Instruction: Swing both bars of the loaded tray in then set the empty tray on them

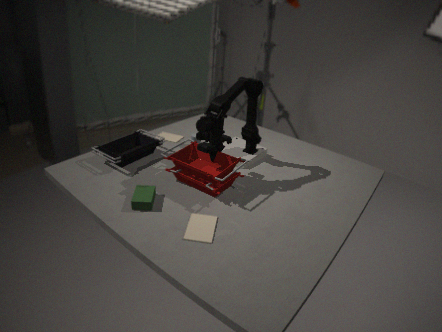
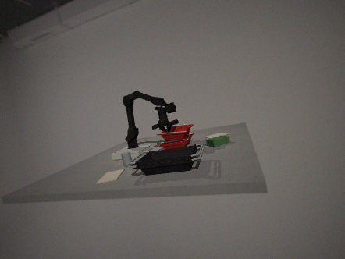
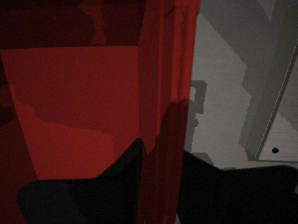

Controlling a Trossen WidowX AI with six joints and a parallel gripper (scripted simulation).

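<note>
Now: gripper tip 7 cm short of the red tray and 3 cm below it. From my gripper tip the other things lie so: green block 34 cm ahead, 10 cm to the right, 7 cm below; grey cylinder 27 cm to the right, 21 cm behind, 5 cm below.
</note>
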